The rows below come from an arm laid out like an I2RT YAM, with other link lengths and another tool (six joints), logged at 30 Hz.
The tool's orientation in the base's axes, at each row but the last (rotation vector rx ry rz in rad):
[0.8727, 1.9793, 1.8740]
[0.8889, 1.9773, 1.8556]
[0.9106, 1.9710, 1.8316]
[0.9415, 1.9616, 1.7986]
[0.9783, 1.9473, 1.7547]
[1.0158, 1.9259, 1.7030]
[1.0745, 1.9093, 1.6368]
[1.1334, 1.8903, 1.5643]
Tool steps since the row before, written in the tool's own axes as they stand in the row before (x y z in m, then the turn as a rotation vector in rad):
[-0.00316, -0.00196, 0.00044, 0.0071, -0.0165, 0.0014]
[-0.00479, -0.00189, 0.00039, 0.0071, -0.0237, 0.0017]
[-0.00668, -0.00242, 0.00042, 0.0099, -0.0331, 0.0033]
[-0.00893, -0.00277, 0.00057, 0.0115, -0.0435, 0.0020]
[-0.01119, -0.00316, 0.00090, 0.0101, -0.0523, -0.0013]
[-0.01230, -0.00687, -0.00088, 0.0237, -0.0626, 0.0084]
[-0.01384, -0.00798, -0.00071, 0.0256, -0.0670, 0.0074]
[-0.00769, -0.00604, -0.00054, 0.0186, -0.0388, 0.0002]
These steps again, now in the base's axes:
[0.00226, -0.00148, -0.00259, -0.0086, 0.0057, -0.0148]
[0.00346, -0.00257, -0.00284, -0.0101, 0.0061, -0.0218]
[0.00470, -0.00382, -0.00373, -0.0135, 0.0092, -0.0306]
[0.00621, -0.00536, -0.00453, -0.0181, 0.0094, -0.0401]
[0.00765, -0.00699, -0.00535, -0.0216, 0.0060, -0.0483]
[0.00578, -0.00953, -0.00866, -0.0267, 0.0225, -0.0577]
[0.00579, -0.01115, -0.00989, -0.0299, 0.0232, -0.0614]
[0.00208, -0.00667, -0.00686, -0.0226, 0.0140, -0.0338]

